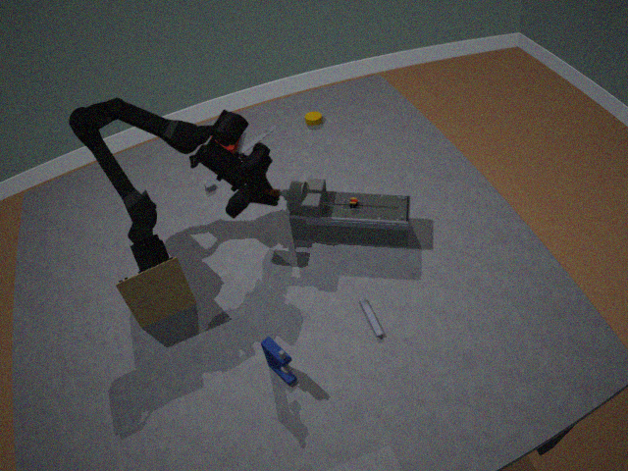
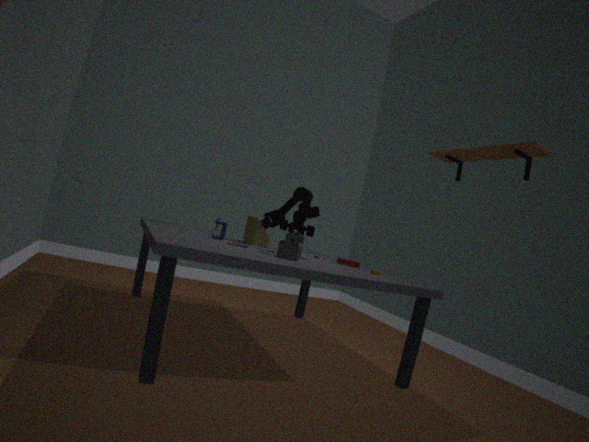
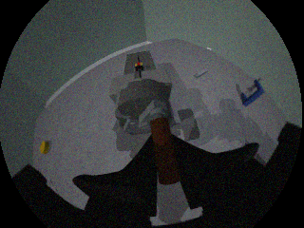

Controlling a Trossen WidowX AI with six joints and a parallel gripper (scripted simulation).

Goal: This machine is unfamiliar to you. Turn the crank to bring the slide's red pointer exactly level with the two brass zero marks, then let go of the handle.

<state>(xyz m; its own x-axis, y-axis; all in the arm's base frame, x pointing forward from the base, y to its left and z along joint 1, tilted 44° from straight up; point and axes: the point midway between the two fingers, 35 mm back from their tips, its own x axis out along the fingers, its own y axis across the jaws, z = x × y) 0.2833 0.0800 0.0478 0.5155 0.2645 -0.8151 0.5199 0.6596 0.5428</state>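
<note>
My gripper tip is now 3 cm below the brown crank handle, 1 cm to the right of it and 1 cm past it. Also, from my gripper tip: grey bar (31 cm to the right, 8 cm below, 8 cm ahead); then red pointer (15 cm ahead, 7 cm to the right, 1 cm below); then small grey block (23 cm to the left, 13 cm behind, 8 cm below).
</note>
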